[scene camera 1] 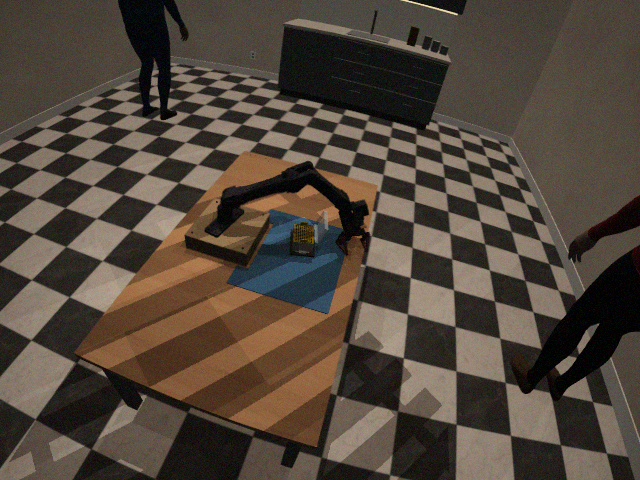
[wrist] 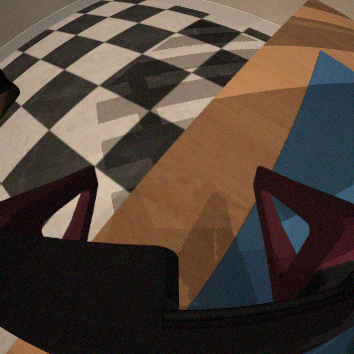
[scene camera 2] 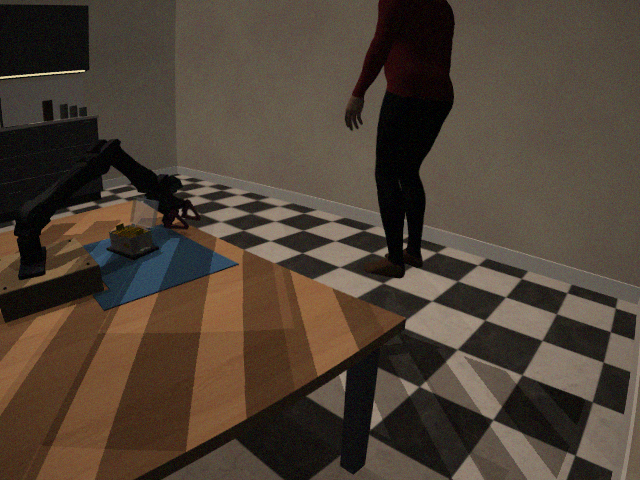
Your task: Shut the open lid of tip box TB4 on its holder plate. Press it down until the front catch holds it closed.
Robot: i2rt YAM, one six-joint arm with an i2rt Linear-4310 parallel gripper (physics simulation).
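Frame: origin at the arm's base, x ahead, y left, z up, level; millimetres.
Where they show: gripper, fingertip midpoint: [scene camera 1: 357, 253] [wrist: 175, 174] [scene camera 2: 194, 223]; arm's base, origin of the base link: [scene camera 1: 225, 221] [scene camera 2: 33, 263].
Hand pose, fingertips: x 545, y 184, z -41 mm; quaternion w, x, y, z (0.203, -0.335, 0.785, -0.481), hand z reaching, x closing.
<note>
Each offset is from my fingertips to the centre of the thing. "*": to the spot under its first point. Level surfaces: height alone.
The tip box {237 mm back, 48 mm right, 4 mm up} [scene camera 1: 303, 234] [scene camera 2: 135, 243] is pale and filled with yellow tips. It sits upright on its dark holder plate {* 206 mm back, 116 mm right, 22 mm down} [scene camera 1: 301, 254] [scene camera 2: 118, 252] on the blue mat. No TB4 label is readable. Its clear lid {177 mm back, 18 mm right, 76 mm up} [scene camera 1: 325, 220] [scene camera 2: 145, 212] stands open, roughly upright, along the box side nearer my gripper. My gripper [scene camera 1: 356, 251] [scene camera 2: 192, 222] [wrist: 175, 174] is open and empty, with its dark red fingers wide apart. It is past the lid, on the side away from the arm base, above the table's edge strip and mat edge. The box and lid do not show in the wrist view.
The blue mat {29 mm down} [scene camera 1: 289, 284] [scene camera 2: 155, 281] [wrist: 310, 135] lies on the wooden table {32 mm down} [scene camera 1: 217, 351] [scene camera 2: 217, 372] [wrist: 240, 130]. The arm stands on a thick wooden block [scene camera 1: 219, 250] [scene camera 2: 56, 297] beside the mat. A person in red [scene camera 2: 413, 67] stands beyond the table. Striped shadows cross the table.
</note>
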